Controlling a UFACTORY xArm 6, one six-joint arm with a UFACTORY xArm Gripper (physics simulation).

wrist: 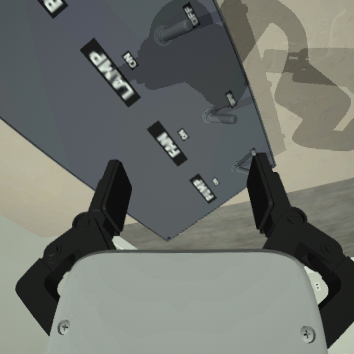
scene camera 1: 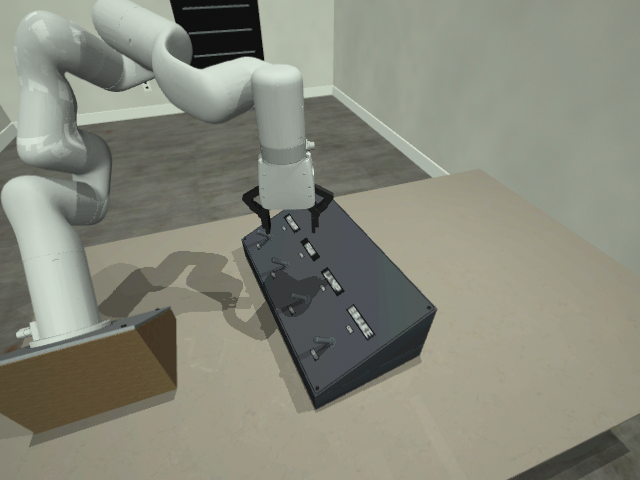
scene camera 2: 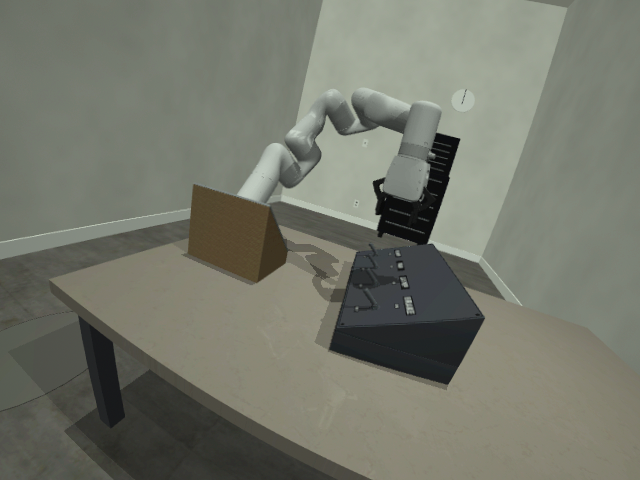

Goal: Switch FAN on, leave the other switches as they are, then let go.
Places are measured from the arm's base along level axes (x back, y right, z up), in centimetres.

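Pixels of known places: gripper, fingertip midpoint: (wrist: 186, 170) (scene camera 1: 291, 229) (scene camera 2: 393, 220); arm's base, link origin: (scene camera 1: 73, 335) (scene camera 2: 239, 218).
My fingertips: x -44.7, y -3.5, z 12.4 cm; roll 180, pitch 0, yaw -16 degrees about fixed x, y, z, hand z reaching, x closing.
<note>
Ahead of a thing's pixels: the offset from my fingertips to its top centre. "*": to the spot under its first point. Level surfaces: height alone.
The dark sloped switch box (scene camera 1: 382, 289) (scene camera 2: 439, 289) (wrist: 65, 100) stands on the table. The FAN label @[dy -7.4, dx -5.5, dz -13.1 cm] (scene camera 1: 310, 249) (scene camera 2: 400, 265) (wrist: 166, 143) is second from the far end. The FAN lever @[dy -6.1, dx +2.7, dz -12.4 cm] (scene camera 1: 279, 263) (wrist: 221, 117) leans to its OFF mark, away from the ON mark @[* dy -7.1, dx -3.1, dz -14.5 cm] (wrist: 183, 134). The PUMP lever @[dy -17.9, dx +4.6, dz -12.4 cm] (scene camera 1: 263, 236), LAMP lever @[dy +5.8, dx +0.7, dz -12.4 cm] (scene camera 1: 298, 298) (wrist: 175, 31) and nearest lever @[dy +17.6, dx -1.2, dz -12.4 cm] (scene camera 1: 324, 341) (scene camera 2: 370, 298) also lean to the OFF side. My gripper (scene camera 1: 290, 230) (scene camera 2: 395, 217) (wrist: 186, 170) is open and empty above the box's far end. Its right finger partly hides the PUMP lever in the wrist view.
A brown wedge-shaped block (scene camera 1: 98, 382) (scene camera 2: 227, 235) stands by the arm's base on the table @[dz -25.3 cm] (scene camera 1: 516, 361) (scene camera 2: 248, 330). A black drawer cabinet (scene camera 1: 219, 31) (scene camera 2: 442, 180) stands on the floor behind. The arm's shadow falls across the box and table.
</note>
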